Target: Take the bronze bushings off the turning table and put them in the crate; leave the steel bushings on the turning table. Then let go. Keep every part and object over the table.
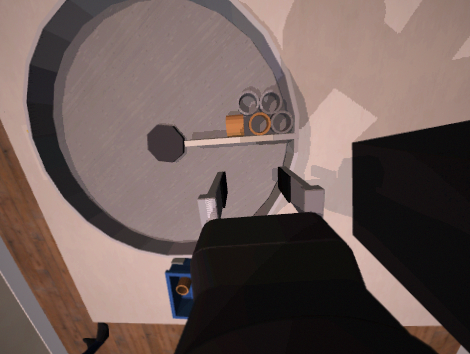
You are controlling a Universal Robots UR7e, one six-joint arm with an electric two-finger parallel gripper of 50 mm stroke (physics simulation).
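Frame: origin at the arm's base, x ahead, y left, z up, level; centimetres.
Seen in the pictures: gripper, fingertip midpoint: (252,179).
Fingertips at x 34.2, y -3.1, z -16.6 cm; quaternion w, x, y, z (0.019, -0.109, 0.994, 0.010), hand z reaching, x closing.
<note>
Pixels of each thing's top centre, then the offset from my fingertips to it. "pt": a spot on its surface instead.
- turning table, top centre: (165,144) dz -11.7, dx +14.2, dy -0.4 cm
- steel bushing, top centre: (281,122) dz -10.0, dx -3.8, dy -6.1 cm
- blue crate, top centre: (207,299) dz -12.8, dx +4.6, dy +34.7 cm
- divider bar, surface spot: (240,141) pt dz -9.2, dx +1.7, dy -2.7 cm
- dark hub, top centre: (165,144) dz -11.7, dx +14.2, dy -0.4 cm
My gripper (252,179) is open and empty, high over the near right part of the turning table (120,65). On the turning table, against the far side of the pale divider bar, a bronze bushing (234,125) lies on its side. Right of it a second bronze bushing (259,123) stands upright. A steel bushing (290,122) stands right of that, by the rim. Two more steel bushings, the left one (248,94) and the right one (271,93), stand behind them. The blue crate (170,295) is partly hidden by the gripper body; a bronze bushing (183,288) is in it.
The divider bar (240,141) runs from the dark hub (166,143) to the right rim. The turning table's raised wall (42,90) surrounds the disc. A large black shape (415,190) fills the right side. A dark curved object (101,334) shows at the bottom left, by the table edge.
</note>
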